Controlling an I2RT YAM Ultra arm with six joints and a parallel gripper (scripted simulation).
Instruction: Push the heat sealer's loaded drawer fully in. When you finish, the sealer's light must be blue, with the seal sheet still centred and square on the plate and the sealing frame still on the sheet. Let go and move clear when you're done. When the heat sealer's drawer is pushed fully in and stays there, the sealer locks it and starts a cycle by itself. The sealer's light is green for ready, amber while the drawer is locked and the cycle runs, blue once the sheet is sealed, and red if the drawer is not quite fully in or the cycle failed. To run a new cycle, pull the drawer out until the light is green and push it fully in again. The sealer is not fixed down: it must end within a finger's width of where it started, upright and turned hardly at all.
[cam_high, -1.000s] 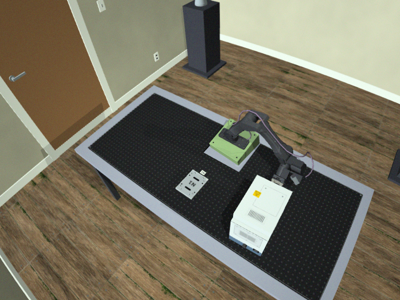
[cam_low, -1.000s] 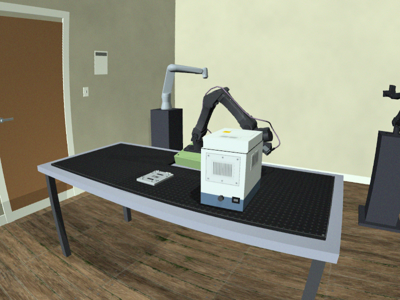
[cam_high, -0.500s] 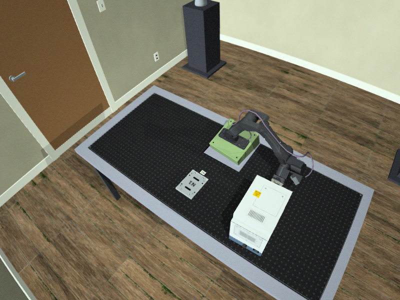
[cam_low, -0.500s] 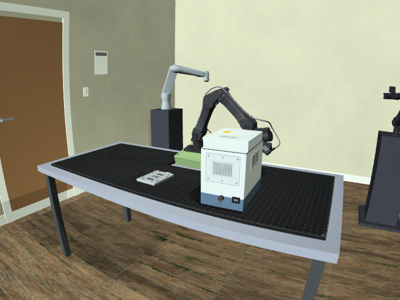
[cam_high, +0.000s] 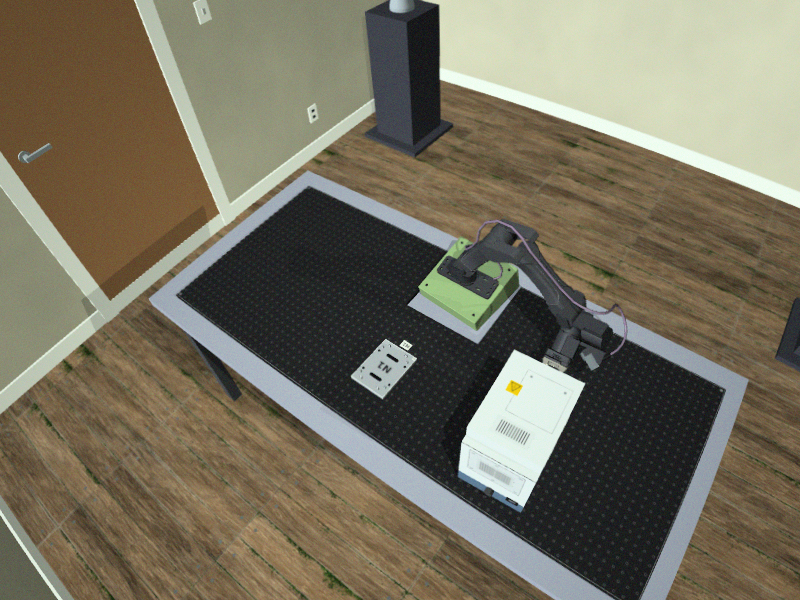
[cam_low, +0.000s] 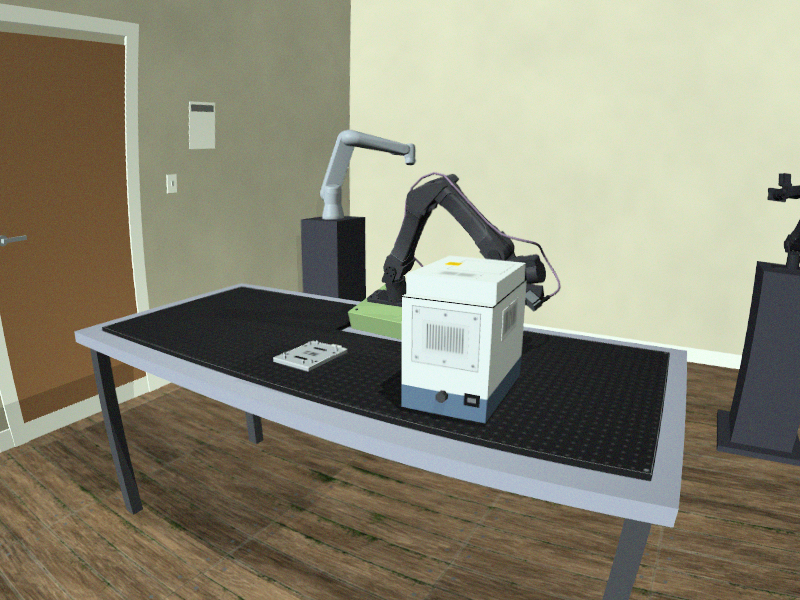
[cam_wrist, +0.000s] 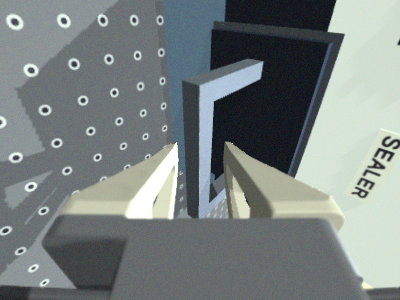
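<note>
My hand is 11 cm short of the sealer drawer, 1 cm to the right of it and 1 cm above it.
</note>
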